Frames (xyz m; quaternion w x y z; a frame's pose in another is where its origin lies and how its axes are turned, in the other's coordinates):
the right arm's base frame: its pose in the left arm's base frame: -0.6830 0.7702 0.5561 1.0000 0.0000 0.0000 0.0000
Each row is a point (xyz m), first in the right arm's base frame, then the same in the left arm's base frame.
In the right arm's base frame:
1: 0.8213 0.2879 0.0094
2: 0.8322 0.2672 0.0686
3: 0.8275 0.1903 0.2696
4: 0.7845 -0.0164 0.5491
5: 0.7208 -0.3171 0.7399
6: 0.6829 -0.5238 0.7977
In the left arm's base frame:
1: 0.1383 1.0581 0.5655
2: 0.1492 1.0374 0.6247
3: 0.1445 0.9605 0.8257
4: 0.1015 0.7538 1.1052
5: 0.0378 0.4531 1.2960
6: -0.0001 0.2464 1.3538

